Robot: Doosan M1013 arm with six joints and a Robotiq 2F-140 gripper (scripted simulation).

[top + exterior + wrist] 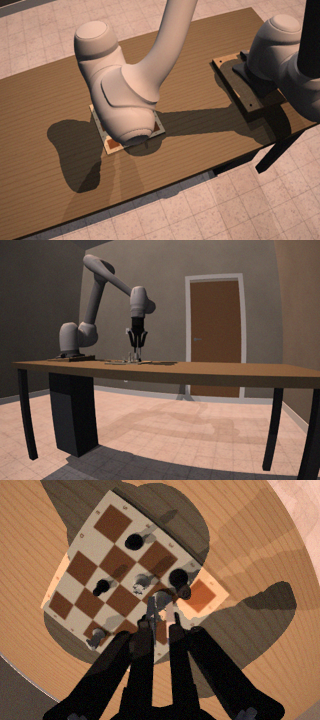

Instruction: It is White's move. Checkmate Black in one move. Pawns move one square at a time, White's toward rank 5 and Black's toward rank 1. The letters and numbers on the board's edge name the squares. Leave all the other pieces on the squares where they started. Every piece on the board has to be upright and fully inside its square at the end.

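Right now the light-coloured chess piece is 30 mm below my hand. Also, from my hand: chessboard: 60 mm below, 40 mm behind, 30 mm to the right.
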